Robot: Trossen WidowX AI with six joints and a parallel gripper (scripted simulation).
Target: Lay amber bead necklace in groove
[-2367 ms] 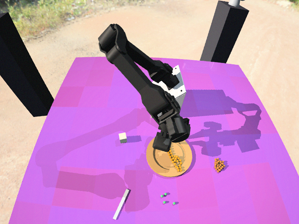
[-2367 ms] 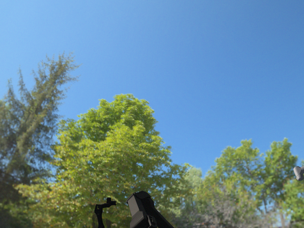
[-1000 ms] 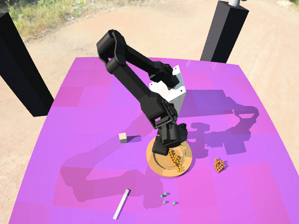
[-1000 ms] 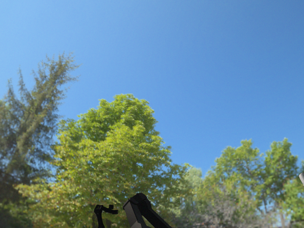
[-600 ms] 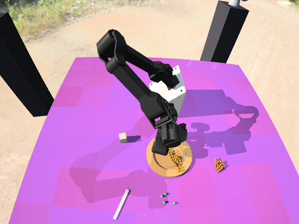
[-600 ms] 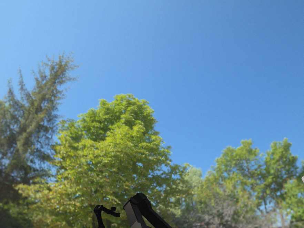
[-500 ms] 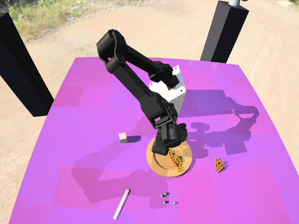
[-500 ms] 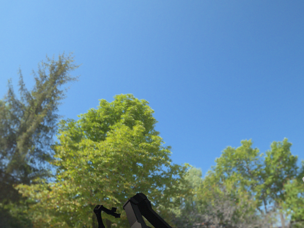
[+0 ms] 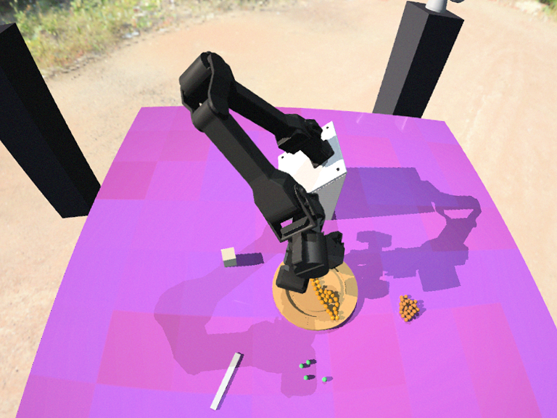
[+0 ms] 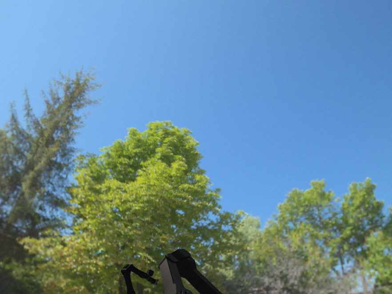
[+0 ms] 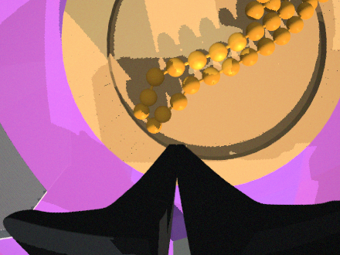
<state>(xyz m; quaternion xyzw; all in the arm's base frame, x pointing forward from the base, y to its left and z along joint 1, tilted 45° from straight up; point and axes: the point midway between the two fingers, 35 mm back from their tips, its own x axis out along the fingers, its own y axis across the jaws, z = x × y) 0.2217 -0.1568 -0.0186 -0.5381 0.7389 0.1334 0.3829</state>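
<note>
Now: the round tan bead board 5 cm ahead of my gripper tip, 4 cm to the left of it and 1 cm below it. From my gripper tip the other things lie so: small cream cube 15 cm to the right, 5 cm behind, 1 cm below; then white bar 22 cm ahead, 19 cm to the right, 2 cm below.
</note>
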